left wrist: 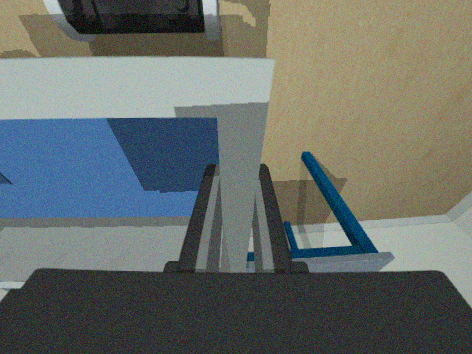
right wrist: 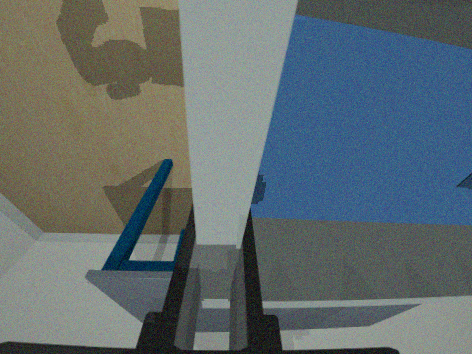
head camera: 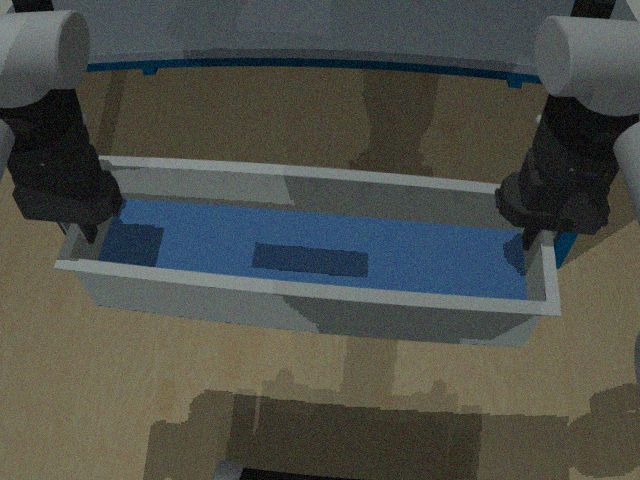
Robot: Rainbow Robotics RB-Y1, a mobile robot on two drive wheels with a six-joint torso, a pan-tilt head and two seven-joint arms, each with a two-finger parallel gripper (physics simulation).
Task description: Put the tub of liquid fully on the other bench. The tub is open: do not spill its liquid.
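Observation:
The open white tub (head camera: 206,299) (left wrist: 125,87) (right wrist: 230,100) hangs over the floor, held at its two ends. Blue liquid (head camera: 413,253) (left wrist: 60,165) (right wrist: 360,125) lies inside, below the rim, and no spill shows. My left gripper (head camera: 82,232) (left wrist: 237,176) is shut on the tub's end wall at the picture's left. My right gripper (head camera: 543,236) (right wrist: 221,211) is shut on the opposite end wall. The other bench (head camera: 310,31) has a grey top and blue frame. Its near edge is beyond the tub, with floor showing between them; the tub is not over its top.
The wooden floor (head camera: 129,356) (left wrist: 375,100) (right wrist: 60,150) carries shadows of the robot. Blue bench legs show in the left wrist view and the right wrist view. Part of my dark base shows at the bottom of the head view. Pale walls stand behind the bench in the wrist views.

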